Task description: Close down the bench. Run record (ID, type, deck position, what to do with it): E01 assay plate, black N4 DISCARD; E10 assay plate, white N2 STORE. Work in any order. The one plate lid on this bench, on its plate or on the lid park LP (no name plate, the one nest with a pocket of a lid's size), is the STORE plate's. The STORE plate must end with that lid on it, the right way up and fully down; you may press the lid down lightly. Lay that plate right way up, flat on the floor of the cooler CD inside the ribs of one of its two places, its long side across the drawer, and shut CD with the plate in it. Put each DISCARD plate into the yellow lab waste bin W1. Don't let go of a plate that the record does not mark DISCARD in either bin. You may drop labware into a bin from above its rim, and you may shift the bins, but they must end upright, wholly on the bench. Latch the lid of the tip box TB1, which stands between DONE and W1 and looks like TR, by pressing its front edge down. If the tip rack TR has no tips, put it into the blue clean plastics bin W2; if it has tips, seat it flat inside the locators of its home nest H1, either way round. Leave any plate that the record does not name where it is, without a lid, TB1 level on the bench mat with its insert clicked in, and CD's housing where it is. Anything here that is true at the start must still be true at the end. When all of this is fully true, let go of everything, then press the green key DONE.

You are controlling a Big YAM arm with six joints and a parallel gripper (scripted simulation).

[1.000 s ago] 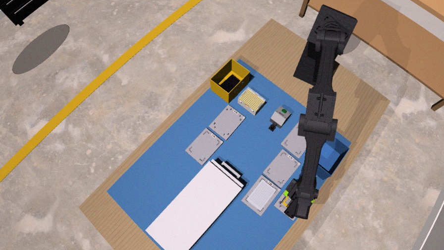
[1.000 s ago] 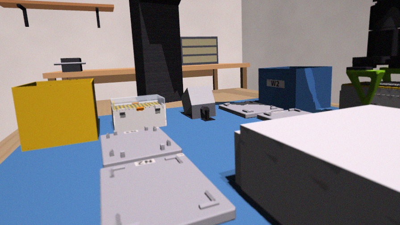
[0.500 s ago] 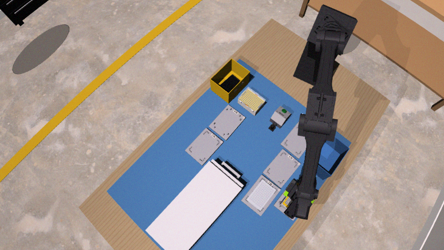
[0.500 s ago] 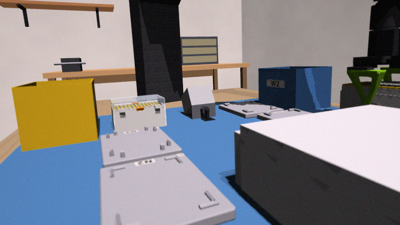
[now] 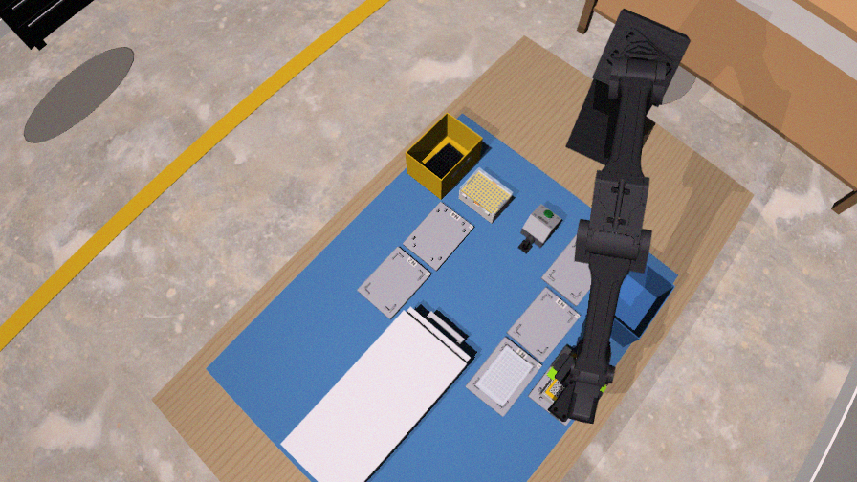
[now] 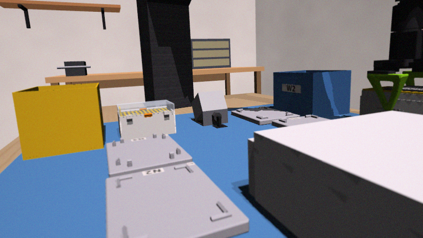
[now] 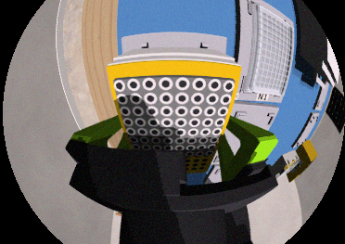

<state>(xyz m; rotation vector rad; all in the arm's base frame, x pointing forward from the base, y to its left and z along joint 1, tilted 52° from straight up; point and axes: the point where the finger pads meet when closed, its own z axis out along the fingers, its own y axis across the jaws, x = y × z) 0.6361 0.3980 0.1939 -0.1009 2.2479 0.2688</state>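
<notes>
My gripper is now 1 cm to the left of the tip rack TR and 1 cm below it. The rest, counted from my hand: nest H1 (5 cm below); lid park LP (22 cm behind, 22 cm to the right, 5 cm below); blue bin W2 (26 cm behind, 6 cm to the right, 2 cm below).
</notes>
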